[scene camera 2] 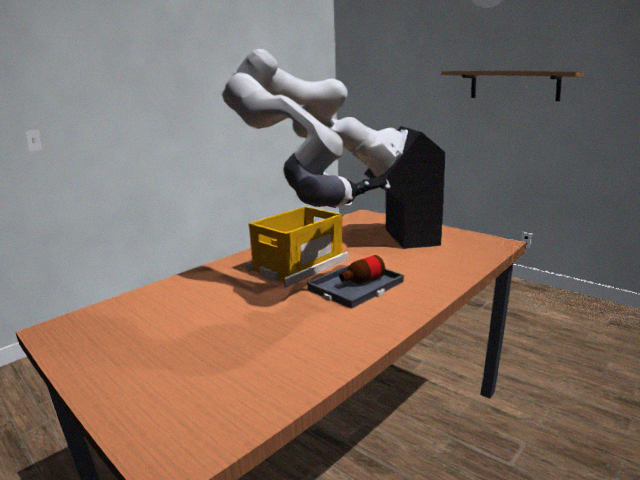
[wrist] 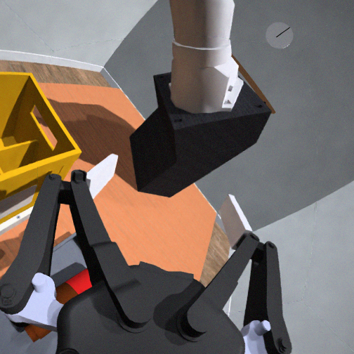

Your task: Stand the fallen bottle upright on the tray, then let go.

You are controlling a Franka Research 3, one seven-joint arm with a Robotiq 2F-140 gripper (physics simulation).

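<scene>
A brown bottle with a red label [scene camera 2: 373,267] [wrist: 80,281] lies on its side on the dark grey tray [scene camera 2: 330,294] [wrist: 68,259]. In the scene view its neck points left, toward the crate side, and its base is at the right. In the wrist view the gripper linkage hides part of the bottle and tray. My gripper [scene camera 2: 378,178] [wrist: 171,184] is open, its two pale fingertip pads wide apart with nothing between them. It is well above the table, apart from the bottle, and points toward the black robot pedestal.
A yellow crate [scene camera 2: 269,255] [wrist: 60,161] stands beside the tray, with a pale strip [scene camera 2: 316,268] along its near side. The black pedestal [scene camera 2: 416,201] [wrist: 200,150] stands on the wooden table [scene camera 2: 248,361] [wrist: 165,230] behind the tray. A wall shelf [scene camera 2: 511,73] is at the right.
</scene>
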